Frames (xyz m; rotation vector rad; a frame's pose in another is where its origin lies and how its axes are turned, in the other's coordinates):
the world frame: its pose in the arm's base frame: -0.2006 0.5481 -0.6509 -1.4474 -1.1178 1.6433
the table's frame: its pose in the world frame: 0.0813 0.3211 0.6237 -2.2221 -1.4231 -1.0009
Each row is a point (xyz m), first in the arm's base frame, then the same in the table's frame.
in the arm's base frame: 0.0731 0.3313 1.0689
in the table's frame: -2.0300 -0.1840 -0.8780
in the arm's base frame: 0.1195 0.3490 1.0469
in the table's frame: -2.0498 -0.1804 -0.8275
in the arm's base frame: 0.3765 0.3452 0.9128
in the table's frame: -2.1352 -0.2593 -0.5619
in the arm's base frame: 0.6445 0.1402 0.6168
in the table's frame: -2.0837 -0.5429 -0.2179
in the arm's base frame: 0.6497 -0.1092 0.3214
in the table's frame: -1.8421 -0.7993 -0.0586
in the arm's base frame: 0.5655 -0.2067 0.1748
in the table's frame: -1.6657 -0.8782 -0.0314
